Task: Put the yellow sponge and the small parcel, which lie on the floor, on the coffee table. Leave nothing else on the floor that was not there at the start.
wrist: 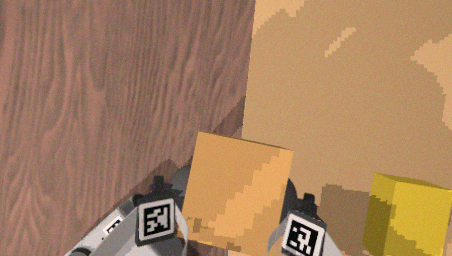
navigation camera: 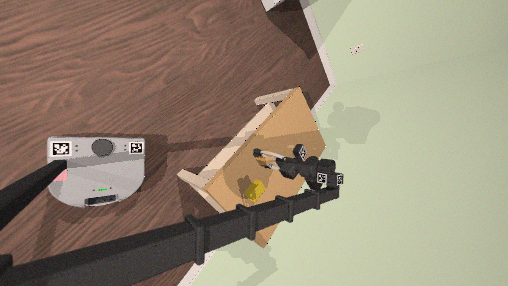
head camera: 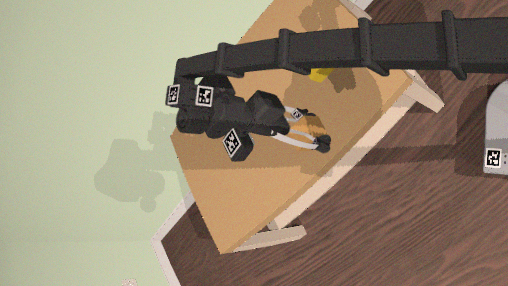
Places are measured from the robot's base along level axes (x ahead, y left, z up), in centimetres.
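Pixels of known places: gripper, fingertip midpoint: (wrist: 231, 188) (navigation camera: 258, 157) (head camera: 320, 132); robot's base at its link origin: (navigation camera: 102, 146).
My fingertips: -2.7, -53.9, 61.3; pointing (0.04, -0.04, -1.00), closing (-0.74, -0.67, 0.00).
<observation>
Ahead of a thing's pixels: the offset from my fingertips to its top centre, as dx, dy, dz. Level surfaces: height alone.
The yellow sponge {-19.8, -10.6, -11.8} (head camera: 320, 74) (navigation camera: 255, 190) (wrist: 420, 216) lies on the coffee table {dz -16.3} (head camera: 225, 210) (navigation camera: 295, 120) (wrist: 310, 100); in the head view the arm hides part of it. My gripper (head camera: 312, 128) (navigation camera: 261, 159) (wrist: 231, 188) is shut on the small parcel, an orange-tan box. The parcel {+0.6, -1.1, +5.7} (head camera: 313, 124) (wrist: 235, 185) is between the two fingertips, over the table top near its long front edge and to one side of the sponge. It looks raised above the top; the exact gap cannot be told.
The extended arm (head camera: 325, 50) (navigation camera: 225, 227) crosses over the table. The robot's grey base (head camera: 499, 120) (navigation camera: 100, 172) stands on the wooden floor in front of the table's long side. A pale green wall (head camera: 75, 75) (navigation camera: 425, 175) stands behind the table, with white skirting (navigation camera: 324, 65).
</observation>
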